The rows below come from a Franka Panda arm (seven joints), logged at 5 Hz.
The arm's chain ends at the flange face. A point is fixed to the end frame.
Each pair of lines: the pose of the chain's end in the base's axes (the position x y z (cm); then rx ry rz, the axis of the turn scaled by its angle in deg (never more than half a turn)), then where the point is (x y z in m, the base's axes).
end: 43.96 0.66 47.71 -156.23 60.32 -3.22
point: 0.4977 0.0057 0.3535
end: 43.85 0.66 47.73 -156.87 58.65 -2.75
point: 0.4962 0.0070 0.3535
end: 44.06 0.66 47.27 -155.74 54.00 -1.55
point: 0.4990 0.0156 0.3496
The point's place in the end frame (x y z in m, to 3 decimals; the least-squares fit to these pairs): 0.049 -0.011 0.127
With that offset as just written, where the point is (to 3 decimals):
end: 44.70 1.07 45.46 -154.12 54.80 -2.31
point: 0.507 0.021 0.332
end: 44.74 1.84 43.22 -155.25 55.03 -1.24
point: 0.505 0.027 0.309
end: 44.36 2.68 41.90 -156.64 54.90 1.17
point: 0.497 0.035 0.294
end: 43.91 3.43 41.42 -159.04 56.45 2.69
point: 0.489 0.037 0.287
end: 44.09 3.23 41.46 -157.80 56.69 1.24
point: 0.493 0.036 0.288
